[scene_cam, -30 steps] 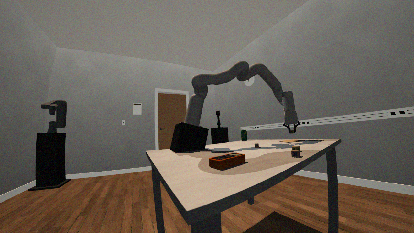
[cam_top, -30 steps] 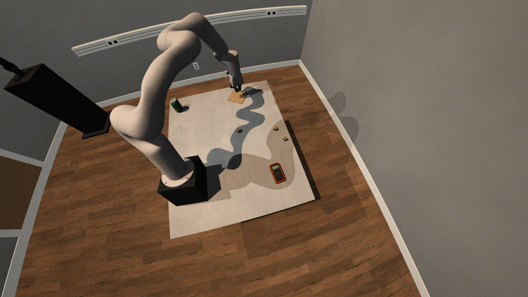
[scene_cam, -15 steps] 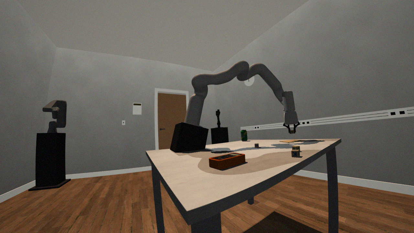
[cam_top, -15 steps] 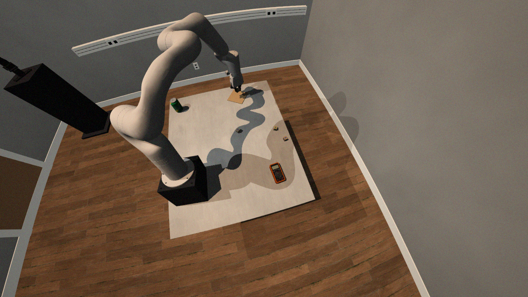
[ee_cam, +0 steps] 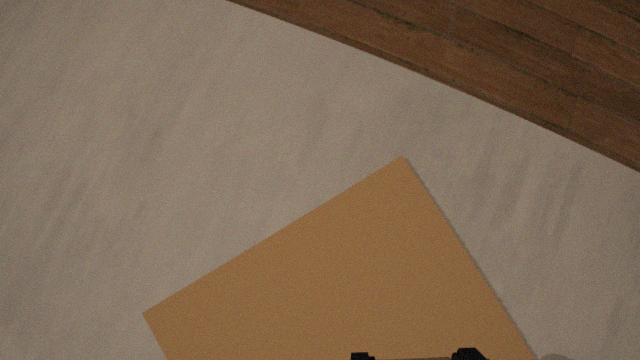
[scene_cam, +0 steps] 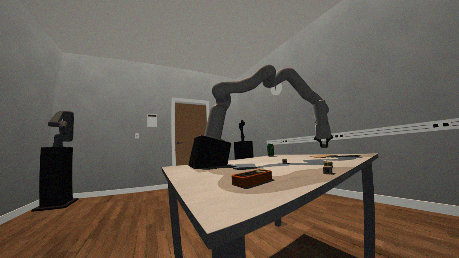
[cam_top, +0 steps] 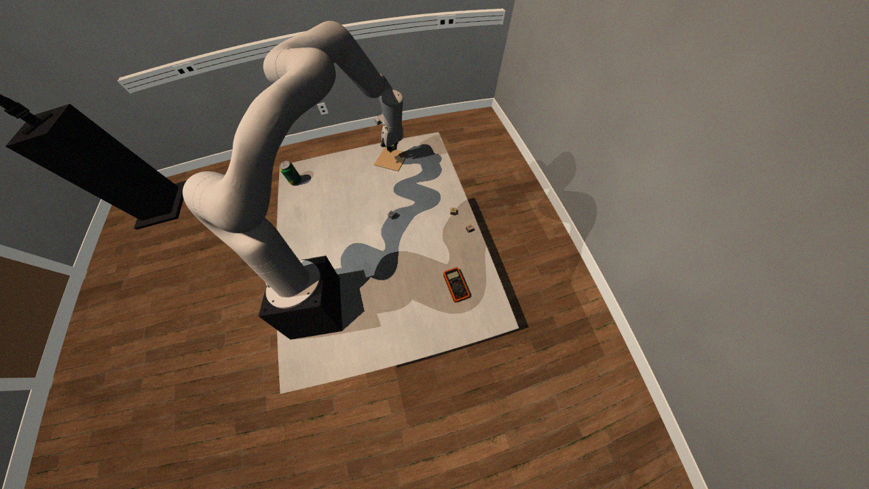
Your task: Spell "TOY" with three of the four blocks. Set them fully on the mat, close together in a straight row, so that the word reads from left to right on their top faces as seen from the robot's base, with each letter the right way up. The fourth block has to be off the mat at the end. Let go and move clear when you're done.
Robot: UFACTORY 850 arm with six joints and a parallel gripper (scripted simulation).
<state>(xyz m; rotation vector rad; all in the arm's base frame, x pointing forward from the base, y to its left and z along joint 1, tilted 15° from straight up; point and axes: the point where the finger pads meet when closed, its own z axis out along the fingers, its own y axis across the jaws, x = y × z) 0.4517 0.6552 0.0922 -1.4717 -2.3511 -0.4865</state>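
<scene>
Now: hand 10 mm above the block. From my hand the other things lie so: orange multimeter 120 mm ahead, 750 mm to the right, 70 mm below; green soda can 530 mm behind, 10 mm to the right, 20 mm below; tan square mat 20 mm behind, 80 mm below.
</scene>
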